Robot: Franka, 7 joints.
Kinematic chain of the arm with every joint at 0, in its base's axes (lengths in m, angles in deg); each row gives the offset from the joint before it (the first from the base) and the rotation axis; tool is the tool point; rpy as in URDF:
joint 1: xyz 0 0 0.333 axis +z
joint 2: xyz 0 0 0 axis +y
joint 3: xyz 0 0 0.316 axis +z
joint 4: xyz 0.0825 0 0 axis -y
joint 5: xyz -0.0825 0 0.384 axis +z
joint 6: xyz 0 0 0 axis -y
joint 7: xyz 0.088 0 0 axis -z
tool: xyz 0 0 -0.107 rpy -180 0 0
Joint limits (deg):
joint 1: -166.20..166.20
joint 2: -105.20..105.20
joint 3: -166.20..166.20
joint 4: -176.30..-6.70
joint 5: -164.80..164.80
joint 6: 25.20..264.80
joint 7: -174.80..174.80
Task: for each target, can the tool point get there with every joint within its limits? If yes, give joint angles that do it. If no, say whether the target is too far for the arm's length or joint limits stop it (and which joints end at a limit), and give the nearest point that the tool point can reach.
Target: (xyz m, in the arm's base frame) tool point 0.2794 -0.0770 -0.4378
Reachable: no: joint limits stop it (at a limit: joint 2) | nearest point 0.2786 -0.0768 -0.3607 | short by 0.077 m
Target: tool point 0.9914 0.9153 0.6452
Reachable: no: too far | nearest point 0.6141 0.5670 0.5264 | short by 0.527 m
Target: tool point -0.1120 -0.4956 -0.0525
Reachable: yes | joints -84.48 86.61 -4.19 -72.43 -68.99 44.18 -64.72
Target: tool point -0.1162 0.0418 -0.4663
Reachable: no: joint limits stop it (at a limit: joint 2) | nearest point -0.1449 0.0521 -0.3448 | short by 0.125 m
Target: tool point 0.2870 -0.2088 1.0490
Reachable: yes | joints -66.90 -16.77 17.65 -68.17 -60.75 151.25 -9.44
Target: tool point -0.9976 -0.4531 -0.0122
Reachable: no: too far | nearest point -0.7450 -0.3384 0.0752 | short by 0.291 m
